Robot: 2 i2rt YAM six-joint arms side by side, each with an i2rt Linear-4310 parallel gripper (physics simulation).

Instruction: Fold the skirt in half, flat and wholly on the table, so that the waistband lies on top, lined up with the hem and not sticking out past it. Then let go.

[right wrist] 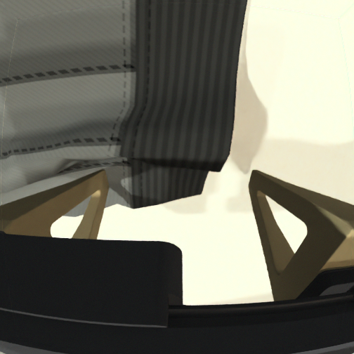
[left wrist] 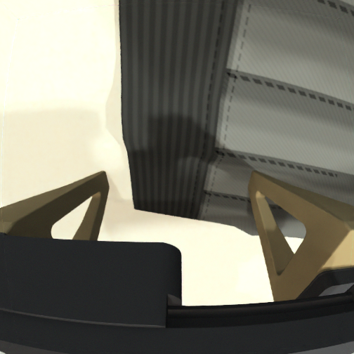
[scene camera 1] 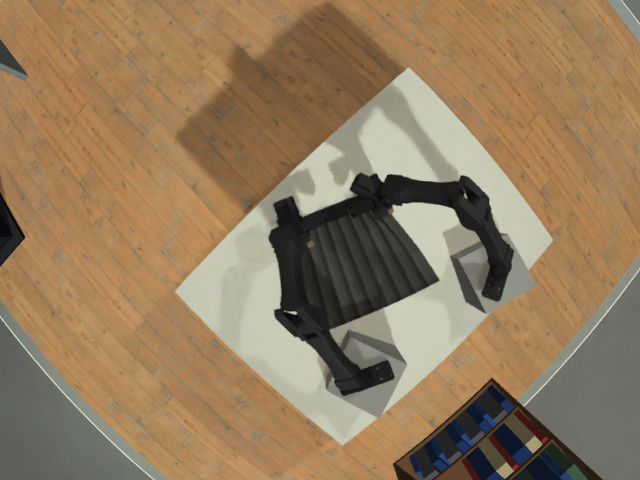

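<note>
The dark grey pleated skirt (scene camera 1: 361, 263) (left wrist: 300, 115) (right wrist: 60, 110) lies spread on the white table, its hem (scene camera 1: 382, 301) towards the lower right in the scene view. Its ribbed waistband (left wrist: 165, 60) (right wrist: 192, 75) is at the opposite end, largely hidden by the grippers in the scene view. At the right wrist, the waistband's end is rumpled, with a lower layer showing past the upper one. My left gripper (left wrist: 178, 178) is open over one end of the waistband. My right gripper (right wrist: 178, 177) is open over the other end. No cloth is gripped.
The white table (scene camera 1: 232, 289) stands on a wooden floor (scene camera 1: 103, 155). Grey blocks (scene camera 1: 377, 400) (scene camera 1: 519, 273) stand under the arm bases, beyond the hem side of the skirt. A bookshelf (scene camera 1: 444, 467) stands off the table at the bottom right.
</note>
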